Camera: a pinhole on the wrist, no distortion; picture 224 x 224 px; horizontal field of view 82.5 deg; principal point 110.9 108.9 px. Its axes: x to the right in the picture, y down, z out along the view. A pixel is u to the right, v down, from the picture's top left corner.
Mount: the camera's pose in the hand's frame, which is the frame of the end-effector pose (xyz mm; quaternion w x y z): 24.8 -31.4 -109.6 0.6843 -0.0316 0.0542 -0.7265
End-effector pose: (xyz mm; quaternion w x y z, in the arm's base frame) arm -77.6 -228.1 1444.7 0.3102 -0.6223 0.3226 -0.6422
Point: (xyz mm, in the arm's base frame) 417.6 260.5 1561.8
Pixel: 194 15
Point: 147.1 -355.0 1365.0
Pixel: 41 97
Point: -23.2 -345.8 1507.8
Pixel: 66 167
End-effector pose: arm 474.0 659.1 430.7 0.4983 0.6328 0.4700 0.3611
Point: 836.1 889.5 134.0
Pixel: 151 177
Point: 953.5 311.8 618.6
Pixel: 32 39
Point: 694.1 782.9 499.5
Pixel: 36 164
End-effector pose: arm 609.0 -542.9 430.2 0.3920 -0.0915 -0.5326 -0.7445
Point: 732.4 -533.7 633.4
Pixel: outside the picture
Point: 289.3 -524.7 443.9
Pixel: 193 197
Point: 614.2 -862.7 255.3
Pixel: behind the camera
